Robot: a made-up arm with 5 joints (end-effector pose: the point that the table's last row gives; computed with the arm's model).
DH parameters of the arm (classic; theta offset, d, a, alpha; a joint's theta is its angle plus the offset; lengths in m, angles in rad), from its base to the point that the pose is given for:
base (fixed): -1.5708 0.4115 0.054 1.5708
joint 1: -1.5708 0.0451 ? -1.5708
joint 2: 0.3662 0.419 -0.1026 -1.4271
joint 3: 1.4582 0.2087 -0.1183 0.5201
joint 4: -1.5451 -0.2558 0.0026 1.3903
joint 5: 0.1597 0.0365 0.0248 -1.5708
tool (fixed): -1.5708 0.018 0 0
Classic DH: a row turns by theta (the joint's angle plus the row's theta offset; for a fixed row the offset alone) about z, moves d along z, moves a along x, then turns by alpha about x.
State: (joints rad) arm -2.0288 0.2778 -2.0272 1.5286 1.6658
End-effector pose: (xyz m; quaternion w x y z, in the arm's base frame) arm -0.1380 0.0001 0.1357 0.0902 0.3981 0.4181 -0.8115
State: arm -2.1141 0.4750 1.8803 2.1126 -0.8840
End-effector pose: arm -0.0734 0.2883 0.0181 0.0704 0.4371 -0.8145 0.3750
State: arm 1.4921 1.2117 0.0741 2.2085 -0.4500
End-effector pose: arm -0.2628 -0.1800 0.8891 0.7235 -0.6078 0.2790 0.1714
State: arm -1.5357 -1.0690 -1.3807 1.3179 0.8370
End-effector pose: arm 0.1162 -0.1605 0.0679 0.6049 -0.1014 0.7542 -0.2343
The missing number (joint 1, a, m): 0.0742
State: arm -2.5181 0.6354 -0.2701 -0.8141 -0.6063
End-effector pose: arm -0.2890 0.3373 0.0548 0.5376 -0.1298 0.8148 0.1738
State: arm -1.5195 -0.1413 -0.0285 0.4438 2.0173
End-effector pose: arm -0.1157 -0.2484 -0.1388 0.2643 0.6099 0.5111 -0.5449
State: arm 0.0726 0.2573 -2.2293 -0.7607 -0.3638
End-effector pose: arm -0.1001 -0.2724 0.4838 0.7750 0.2982 -0.0745 0.5522
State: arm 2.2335 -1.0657 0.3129 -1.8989 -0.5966
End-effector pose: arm 0.0989 0.3907 0.8100 0.9727 0.2124 0.0859 0.0373
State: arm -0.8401 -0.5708 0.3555 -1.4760 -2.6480
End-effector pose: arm -0.0290 -0.5629 0.1004 0.6117 0.6982 -0.3107 -0.2044
